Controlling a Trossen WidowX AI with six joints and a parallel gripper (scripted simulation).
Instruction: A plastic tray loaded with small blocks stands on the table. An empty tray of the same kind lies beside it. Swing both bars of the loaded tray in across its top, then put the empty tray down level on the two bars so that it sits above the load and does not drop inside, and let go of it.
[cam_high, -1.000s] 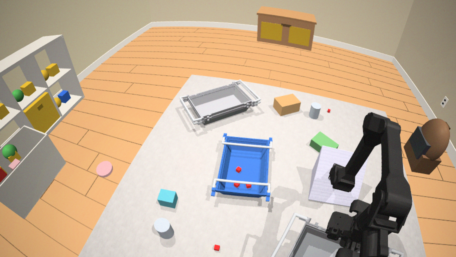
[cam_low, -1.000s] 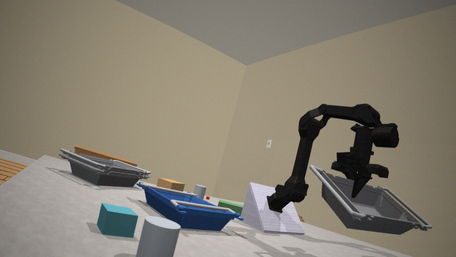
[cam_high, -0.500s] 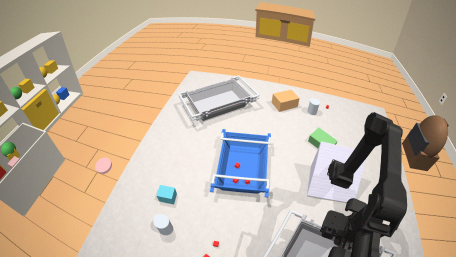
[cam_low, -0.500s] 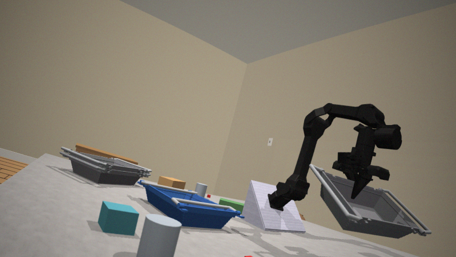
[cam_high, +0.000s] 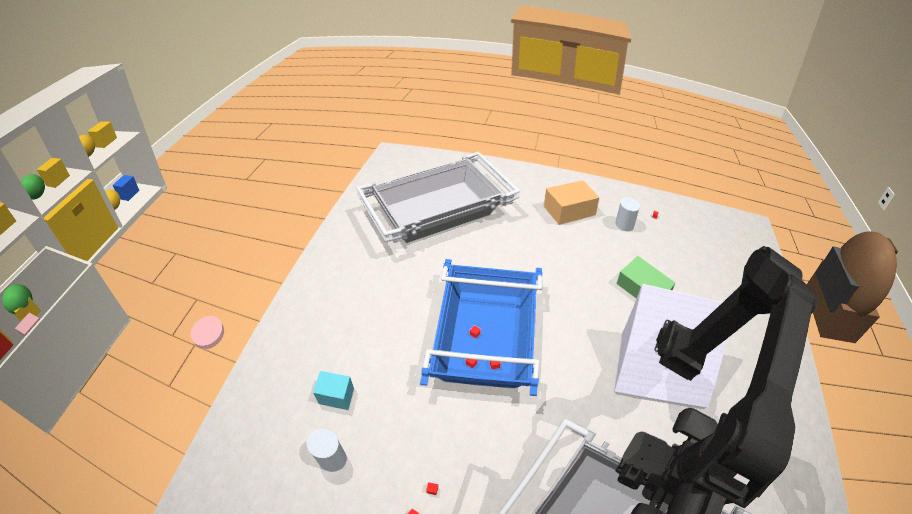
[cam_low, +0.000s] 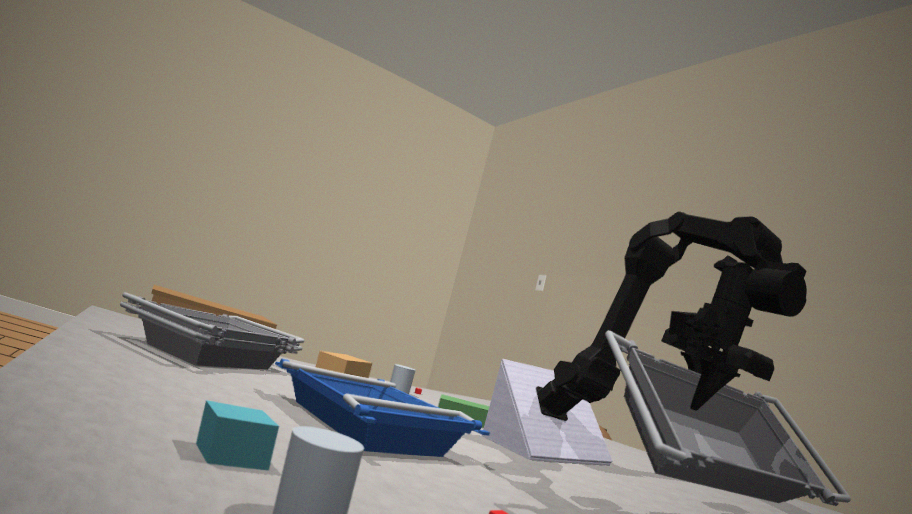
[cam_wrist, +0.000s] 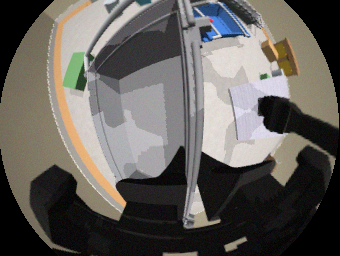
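Now: gripper tip 80 mm to the right of the grey plastic tray, 10 mm short of it and 10 mm above it. From my gripper tip the other things lie so: orange box 740 mm to the right, 300 mm ahead, 120 mm below; then teal cube 560 mm ahead, 130 mm below, 30 mm to the right.
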